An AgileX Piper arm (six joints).
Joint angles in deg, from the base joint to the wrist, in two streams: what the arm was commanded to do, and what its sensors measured. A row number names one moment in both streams.
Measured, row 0: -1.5 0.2 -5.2 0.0 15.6 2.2
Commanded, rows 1 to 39: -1.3 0.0 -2.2 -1.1 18.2 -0.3; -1.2 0.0 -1.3 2.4 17.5 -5.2; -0.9 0.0 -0.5 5.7 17.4 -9.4; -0.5 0.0 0.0 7.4 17.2 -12.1; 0.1 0.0 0.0 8.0 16.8 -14.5; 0.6 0.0 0.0 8.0 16.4 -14.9; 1.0 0.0 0.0 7.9 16.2 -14.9; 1.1 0.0 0.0 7.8 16.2 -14.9; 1.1 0.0 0.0 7.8 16.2 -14.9; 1.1 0.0 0.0 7.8 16.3 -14.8; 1.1 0.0 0.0 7.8 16.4 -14.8; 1.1 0.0 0.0 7.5 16.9 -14.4; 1.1 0.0 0.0 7.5 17.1 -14.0; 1.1 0.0 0.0 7.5 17.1 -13.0; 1.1 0.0 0.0 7.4 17.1 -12.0; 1.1 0.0 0.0 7.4 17.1 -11.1; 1.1 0.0 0.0 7.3 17.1 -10.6; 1.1 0.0 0.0 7.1 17.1 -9.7; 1.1 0.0 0.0 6.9 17.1 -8.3; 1.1 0.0 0.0 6.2 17.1 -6.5; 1.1 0.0 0.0 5.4 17.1 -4.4; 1.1 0.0 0.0 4.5 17.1 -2.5; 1.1 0.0 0.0 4.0 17.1 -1.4; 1.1 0.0 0.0 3.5 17.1 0.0; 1.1 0.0 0.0 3.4 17.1 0.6; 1.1 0.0 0.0 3.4 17.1 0.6; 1.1 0.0 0.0 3.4 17.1 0.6; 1.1 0.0 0.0 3.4 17.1 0.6; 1.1 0.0 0.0 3.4 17.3 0.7; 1.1 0.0 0.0 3.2 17.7 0.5; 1.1 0.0 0.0 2.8 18.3 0.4; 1.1 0.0 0.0 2.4 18.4 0.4; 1.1 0.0 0.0 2.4 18.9 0.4; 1.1 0.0 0.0 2.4 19.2 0.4; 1.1 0.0 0.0 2.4 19.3 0.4; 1.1 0.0 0.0 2.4 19.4 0.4; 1.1 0.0 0.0 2.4 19.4 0.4; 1.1 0.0 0.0 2.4 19.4 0.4; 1.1 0.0 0.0 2.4 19.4 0.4
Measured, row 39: 1.1 0.2 -0.3 2.9 19.3 0.3
